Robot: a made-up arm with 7 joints.
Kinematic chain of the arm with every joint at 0, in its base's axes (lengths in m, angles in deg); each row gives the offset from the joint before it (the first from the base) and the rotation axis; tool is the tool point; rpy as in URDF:
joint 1: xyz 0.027 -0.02 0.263 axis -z
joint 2: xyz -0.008 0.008 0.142 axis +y
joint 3: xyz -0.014 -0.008 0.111 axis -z
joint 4: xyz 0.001 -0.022 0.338 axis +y
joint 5: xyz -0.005 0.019 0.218 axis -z
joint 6: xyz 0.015 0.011 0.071 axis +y
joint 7: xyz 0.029 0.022 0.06 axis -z
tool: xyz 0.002 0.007 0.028 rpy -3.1 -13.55 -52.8
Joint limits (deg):
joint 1: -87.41..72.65
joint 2: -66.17..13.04
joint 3: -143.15..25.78
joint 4: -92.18..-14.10
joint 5: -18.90..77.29
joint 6: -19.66..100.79
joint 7: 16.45..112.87
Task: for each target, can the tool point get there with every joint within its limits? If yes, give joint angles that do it. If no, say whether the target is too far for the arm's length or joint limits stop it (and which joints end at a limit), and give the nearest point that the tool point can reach.
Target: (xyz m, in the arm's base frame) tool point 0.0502 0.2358 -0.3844
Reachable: no: joint limits stop it (at a limit: joint 1, joint 2, joint 4, joint 5, joint 6, joint 7) | nearest point -0.0962 0.5312 0.2186 | short by 0.687 m
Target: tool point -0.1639 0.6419 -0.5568
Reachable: no: too far | nearest point -0.1368 0.5213 0.2162 | short by 0.783 m
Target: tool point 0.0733 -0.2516 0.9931
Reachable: yes | joints -1.67 4.25 -83.18 -79.05 41.15 90.08 68.41
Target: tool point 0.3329 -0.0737 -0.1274
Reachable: no: joint limits stop it (at a limit: joint 1, joint 2, joint 4, joint 5, joint 6, joint 7) | nearest point 0.2078 -0.5687 0.2705 | short by 0.647 m
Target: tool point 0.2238 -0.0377 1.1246
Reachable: yes | joints -75.12 -0.76 -83.65 -46.39 67.00 47.39 72.91
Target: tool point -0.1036 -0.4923 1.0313
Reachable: yes | joints -49.07 -30.79 -81.38 -43.71 19.24 4.71 95.26
